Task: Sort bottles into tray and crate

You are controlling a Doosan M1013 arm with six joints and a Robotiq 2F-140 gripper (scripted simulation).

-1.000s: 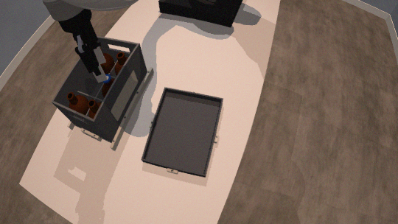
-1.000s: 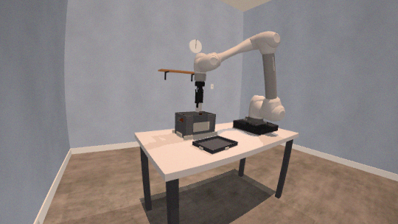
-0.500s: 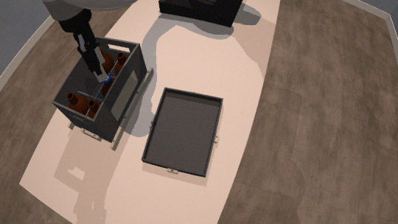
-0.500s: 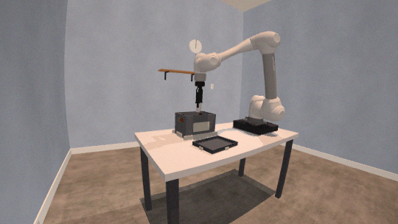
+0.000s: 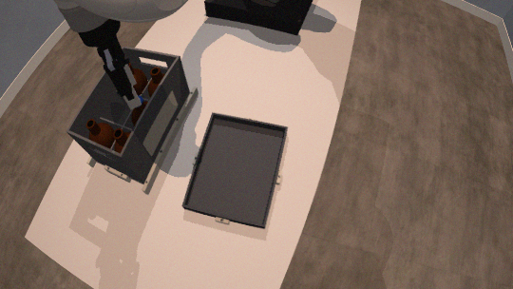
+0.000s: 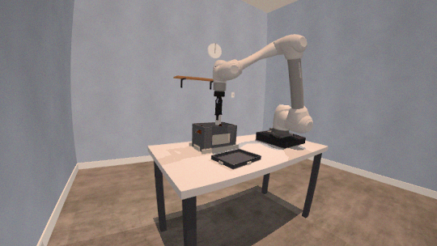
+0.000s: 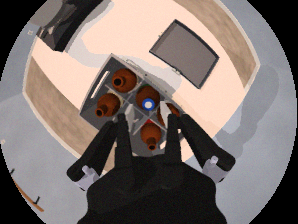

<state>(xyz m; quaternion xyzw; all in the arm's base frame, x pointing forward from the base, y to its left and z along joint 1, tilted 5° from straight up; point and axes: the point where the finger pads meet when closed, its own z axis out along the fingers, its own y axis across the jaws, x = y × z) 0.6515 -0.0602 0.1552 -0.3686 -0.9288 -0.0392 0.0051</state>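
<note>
My gripper is now 120 mm above the bottle. From my hand the other things lie so: dark tray: 10 mm ahead, 240 mm to the left, 200 mm below; dark grey crate: 40 mm to the right, 130 mm below.
</note>
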